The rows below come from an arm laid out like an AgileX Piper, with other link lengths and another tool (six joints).
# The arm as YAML. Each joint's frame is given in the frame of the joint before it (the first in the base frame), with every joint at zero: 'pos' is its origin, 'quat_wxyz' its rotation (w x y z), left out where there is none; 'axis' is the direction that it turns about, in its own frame. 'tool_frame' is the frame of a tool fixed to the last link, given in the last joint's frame.
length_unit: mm
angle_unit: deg
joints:
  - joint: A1
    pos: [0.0, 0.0, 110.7]
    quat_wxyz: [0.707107, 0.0, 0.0, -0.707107]
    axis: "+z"
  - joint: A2
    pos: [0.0, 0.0, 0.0]
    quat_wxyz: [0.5, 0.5, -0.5, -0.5]
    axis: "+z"
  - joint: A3
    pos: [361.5, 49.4, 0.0]
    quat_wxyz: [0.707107, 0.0, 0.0, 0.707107]
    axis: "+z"
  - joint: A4
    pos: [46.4, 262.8, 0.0]
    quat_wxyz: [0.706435, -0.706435, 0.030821, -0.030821]
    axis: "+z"
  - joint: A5
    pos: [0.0, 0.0, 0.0]
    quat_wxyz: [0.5, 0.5, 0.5, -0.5]
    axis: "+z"
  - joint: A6
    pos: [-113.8, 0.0, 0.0]
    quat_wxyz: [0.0, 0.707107, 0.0, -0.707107]
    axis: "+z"
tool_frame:
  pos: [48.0, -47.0, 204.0]
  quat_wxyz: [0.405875, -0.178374, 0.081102, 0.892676]
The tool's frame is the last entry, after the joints.
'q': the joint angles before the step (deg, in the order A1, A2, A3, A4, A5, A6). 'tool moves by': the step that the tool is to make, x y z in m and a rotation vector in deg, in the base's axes. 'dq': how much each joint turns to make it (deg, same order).
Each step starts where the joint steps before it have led.
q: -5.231, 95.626, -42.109, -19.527, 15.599, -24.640
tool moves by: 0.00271, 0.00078, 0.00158, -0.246, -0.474, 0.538
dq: 0.000, 0.058, 0.000, -0.516, -0.590, -0.022
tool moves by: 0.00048, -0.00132, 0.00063, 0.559, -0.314, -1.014
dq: -0.041, -0.001, 0.000, 0.060, -0.175, 1.094
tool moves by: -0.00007, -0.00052, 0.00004, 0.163, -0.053, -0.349
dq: 0.000, 0.001, 0.000, -0.051, 0.000, 0.438
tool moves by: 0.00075, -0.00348, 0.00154, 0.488, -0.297, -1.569
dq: -0.001, -0.001, -0.276, -0.754, 0.253, 2.347
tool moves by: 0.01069, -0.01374, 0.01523, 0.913, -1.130, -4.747
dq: 0.000, 0.000, -3.503, -0.762, 3.210, 5.120
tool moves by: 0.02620, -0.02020, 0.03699, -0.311, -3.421, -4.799
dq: -0.001, 0.038, -6.552, -2.505, 4.230, 6.069
